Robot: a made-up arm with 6 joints. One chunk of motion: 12 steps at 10 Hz.
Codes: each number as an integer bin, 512 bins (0 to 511) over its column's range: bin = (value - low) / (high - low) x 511, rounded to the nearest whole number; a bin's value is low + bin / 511 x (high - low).
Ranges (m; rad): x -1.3..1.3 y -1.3..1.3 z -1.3..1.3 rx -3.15..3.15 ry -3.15..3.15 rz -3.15..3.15
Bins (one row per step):
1: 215 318 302 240 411 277
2: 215 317 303 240 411 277
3: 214 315 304 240 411 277
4: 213 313 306 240 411 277
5: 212 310 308 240 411 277
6: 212 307 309 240 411 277
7: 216 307 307 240 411 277
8: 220 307 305 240 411 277
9: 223 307 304 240 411 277
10: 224 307 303 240 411 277
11: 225 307 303 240 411 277
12: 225 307 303 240 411 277
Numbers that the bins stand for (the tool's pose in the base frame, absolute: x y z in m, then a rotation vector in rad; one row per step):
1: -0.2061 0.3180 0.2366 -0.1911 1.9171 0.2651
2: -0.2061 0.3129 0.2417 -0.1911 1.9171 0.2651
3: -0.2112 0.3027 0.2468 -0.1911 1.9171 0.2651
4: -0.2162 0.2926 0.2569 -0.1911 1.9171 0.2651
5: -0.2213 0.2773 0.2671 -0.1911 1.9171 0.2651
6: -0.2213 0.2620 0.2722 -0.1911 1.9171 0.2651
7: -0.2010 0.2620 0.2620 -0.1911 1.9171 0.2651
8: -0.1806 0.2620 0.2519 -0.1911 1.9171 0.2651
9: -0.1654 0.2620 0.2468 -0.1911 1.9171 0.2651
10: -0.1603 0.2620 0.2417 -0.1911 1.9171 0.2651
11: -0.1552 0.2620 0.2417 -0.1911 1.9171 0.2651
12: -0.1552 0.2620 0.2417 -0.1911 1.9171 0.2651

